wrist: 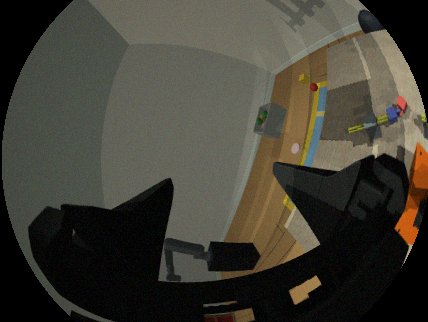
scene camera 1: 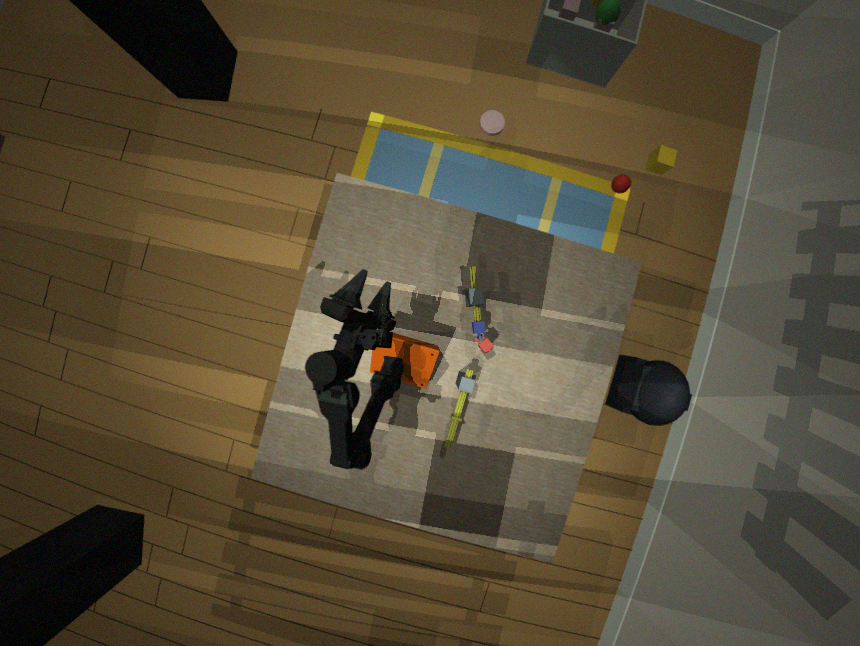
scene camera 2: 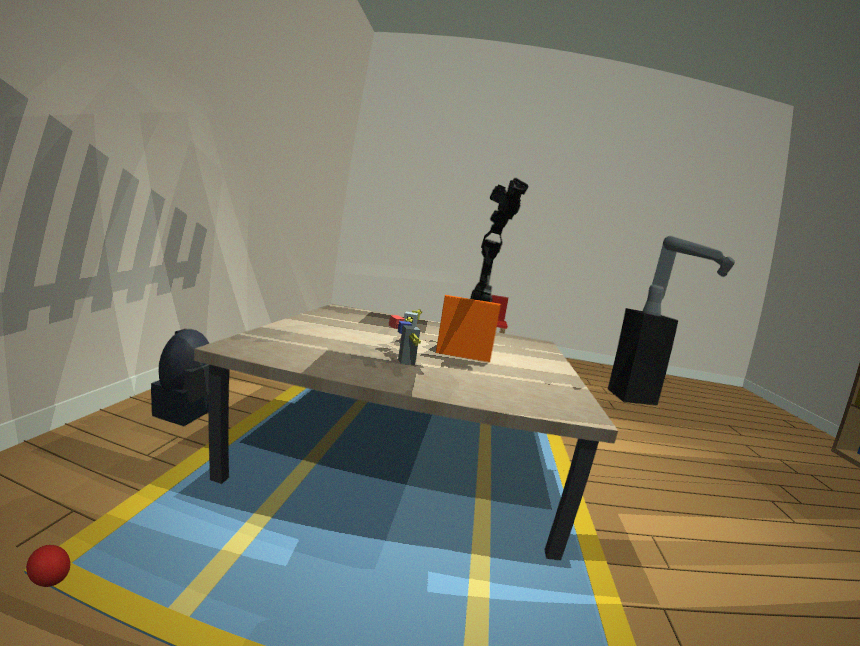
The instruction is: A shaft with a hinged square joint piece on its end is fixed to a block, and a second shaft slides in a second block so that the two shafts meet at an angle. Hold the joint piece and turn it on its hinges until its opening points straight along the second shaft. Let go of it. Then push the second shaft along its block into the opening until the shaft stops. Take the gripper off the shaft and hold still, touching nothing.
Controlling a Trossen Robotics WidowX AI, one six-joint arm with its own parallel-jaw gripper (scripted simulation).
Labels:
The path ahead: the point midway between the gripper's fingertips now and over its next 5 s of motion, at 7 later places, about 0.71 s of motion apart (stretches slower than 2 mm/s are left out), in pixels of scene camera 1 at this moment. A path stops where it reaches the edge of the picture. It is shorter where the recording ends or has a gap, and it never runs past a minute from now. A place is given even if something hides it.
My gripper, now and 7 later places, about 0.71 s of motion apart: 377,276; 481,300; 512,344; 505,366; 503,365; 497,361; 488,348; 486,348

